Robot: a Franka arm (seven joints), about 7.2 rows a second.
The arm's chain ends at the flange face. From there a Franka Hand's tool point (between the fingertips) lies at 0.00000 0.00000 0.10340 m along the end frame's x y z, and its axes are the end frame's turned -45 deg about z.
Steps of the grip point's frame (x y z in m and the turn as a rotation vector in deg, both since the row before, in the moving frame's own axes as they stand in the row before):
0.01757 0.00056 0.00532 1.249 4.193 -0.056
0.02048 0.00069 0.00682 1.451 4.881 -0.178
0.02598 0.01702 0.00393 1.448 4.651 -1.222
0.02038 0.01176 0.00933 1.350 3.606 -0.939
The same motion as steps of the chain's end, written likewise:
0.00907 -0.00509 0.00562 3.848 2.082 -0.056
0.01061 -0.00592 0.00723 4.477 2.425 -0.178
0.02641 0.00148 0.00430 4.313 2.265 -1.222
0.01990 0.00025 0.00956 3.504 1.595 -0.939

